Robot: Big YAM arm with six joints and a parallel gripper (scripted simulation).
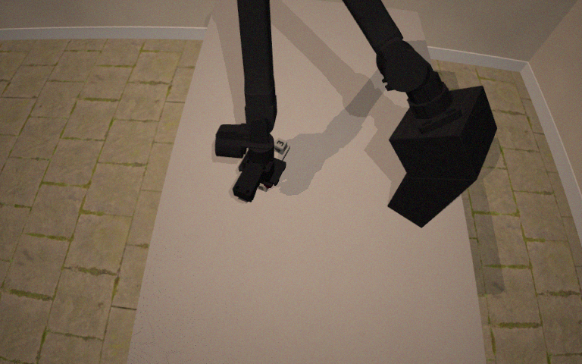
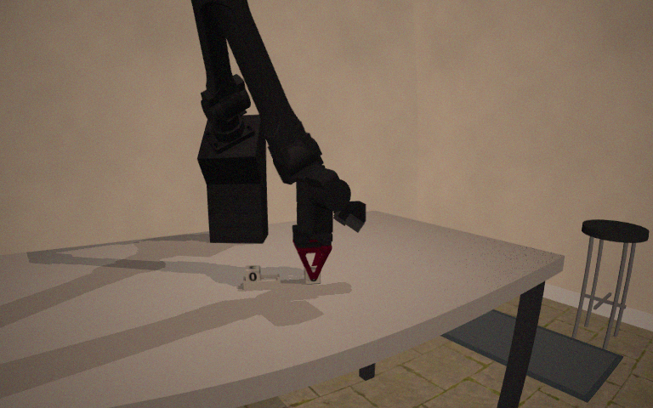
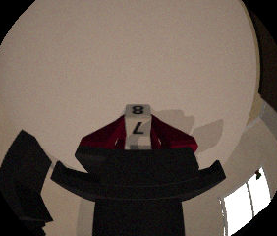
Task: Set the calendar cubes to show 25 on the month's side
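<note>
Right now the pale tray is 6 cm behind my hand, 9 cm to the right of it and 1 cm below it.
</note>
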